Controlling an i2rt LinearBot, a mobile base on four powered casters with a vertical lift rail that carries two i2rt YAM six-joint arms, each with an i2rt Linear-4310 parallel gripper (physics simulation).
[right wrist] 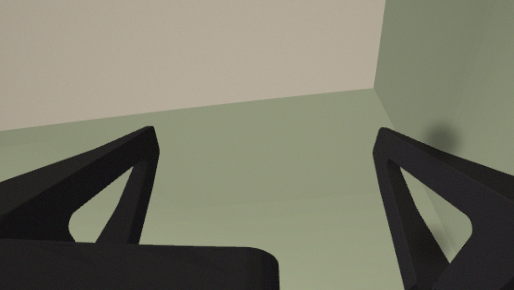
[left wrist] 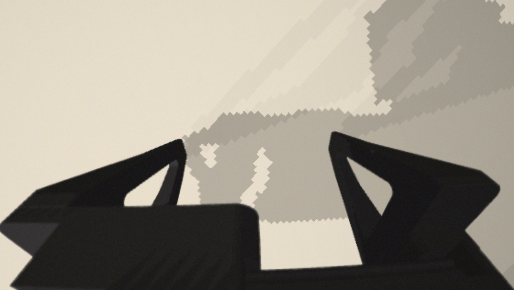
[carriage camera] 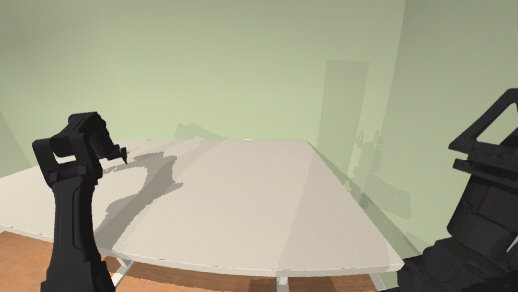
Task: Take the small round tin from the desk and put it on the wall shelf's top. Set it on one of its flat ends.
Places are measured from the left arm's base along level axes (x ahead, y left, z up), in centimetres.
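Pixels of known places: left gripper, fingertip midpoint: [left wrist: 256, 143] [carriage camera: 114, 166]; right gripper, fingertip midpoint: [right wrist: 266, 139].
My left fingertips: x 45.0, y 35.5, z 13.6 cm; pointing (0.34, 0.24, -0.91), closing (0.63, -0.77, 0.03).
Behind a point stands the place of what it marks.
The desk [carriage camera: 240, 200] @(x 23.9, y -26.4, z 13.3 cm) [left wrist: 100, 75] @(x 42.6, y 46.0, z 13.3 cm) has a pale top. The small round tin does not plainly show; a tiny yellowish speck [carriage camera: 120, 148] @(x 60.2, y 45.8, z 17.2 cm) shows at the left gripper's fingers in the carriage view, too small to identify. My left gripper [left wrist: 256, 143] @(x 45.0, y 35.5, z 13.6 cm) is open and empty, pointing down above the far left part of the desk, with its shadow on the top. In the carriage view it is partly hidden by its own arm. My right gripper [right wrist: 266, 139] @(x 2.5, y -62.9, z 43.3 cm) is open and empty, raised at the right edge of the carriage view. The wall shelf does not show in these views.
A green wall [carriage camera: 240, 65] @(x 86.8, y -23.2, z 59.8 cm) [right wrist: 260, 165] @(x 82.7, y -61.6, z 116.0 cm) stands behind the desk, and another wall [carriage camera: 465, 55] @(x 41.0, y -115.3, z 59.6 cm) [right wrist: 450, 50] @(x 30.2, y -114.2, z 108.3 cm) meets it at the right. Arm shadows and a tall rectangular shadow fall on the back wall. The desk's near edge [carriage camera: 200, 264] @(x 6.6, y -20.4, z 13.3 cm) lies above a brown wooden floor [carriage camera: 30, 255] @(x 48.7, y 181.7, z -81.7 cm).
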